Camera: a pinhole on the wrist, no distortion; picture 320 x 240 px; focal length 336.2 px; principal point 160.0 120.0 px. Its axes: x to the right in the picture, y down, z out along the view. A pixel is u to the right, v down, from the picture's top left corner.
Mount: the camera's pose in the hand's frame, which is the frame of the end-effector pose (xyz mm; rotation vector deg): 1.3 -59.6 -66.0 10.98 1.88 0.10
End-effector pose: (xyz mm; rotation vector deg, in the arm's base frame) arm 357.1 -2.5 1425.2 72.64 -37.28 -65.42
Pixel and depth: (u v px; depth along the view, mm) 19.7 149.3 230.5
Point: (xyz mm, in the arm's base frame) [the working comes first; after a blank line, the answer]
In the camera's frame: -96.2 20.1 230.5

153.1 19.6 1402.1
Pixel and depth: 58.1 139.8 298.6
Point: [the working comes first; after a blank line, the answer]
In the camera's frame: -90.5 17.6 298.6

92.6 -12.2 1401.6
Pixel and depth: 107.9 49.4 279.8
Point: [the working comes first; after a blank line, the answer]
In the camera's frame: -43.4 -58.8 279.8

118.5 -34.5 1316.5
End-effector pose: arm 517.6 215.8 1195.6 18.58 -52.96 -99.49
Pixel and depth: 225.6 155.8 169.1
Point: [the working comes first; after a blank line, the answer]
In the camera's frame: 33.0 18.0 169.1

388.2 230.9 1218.8
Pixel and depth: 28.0 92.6 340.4
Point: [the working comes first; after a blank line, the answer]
In the camera's frame: -133.6 -27.7 340.4

291.8 453.7 1235.4
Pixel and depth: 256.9 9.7 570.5
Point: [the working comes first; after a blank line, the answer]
In the camera's frame: 164.4 -187.2 570.5

-74.5 278.4 1283.2
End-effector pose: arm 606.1 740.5 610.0 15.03 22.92 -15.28
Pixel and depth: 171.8 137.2 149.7
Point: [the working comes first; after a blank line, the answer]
In the camera's frame: 5.3 7.7 149.7

620.2 638.3 662.3
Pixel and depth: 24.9 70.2 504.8
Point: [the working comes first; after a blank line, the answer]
In the camera's frame: -202.9 -74.8 504.8

517.8 436.4 1015.8
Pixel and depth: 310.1 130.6 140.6
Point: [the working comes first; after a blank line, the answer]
In the camera's frame: 62.8 4.4 140.6

666.6 629.1 628.3
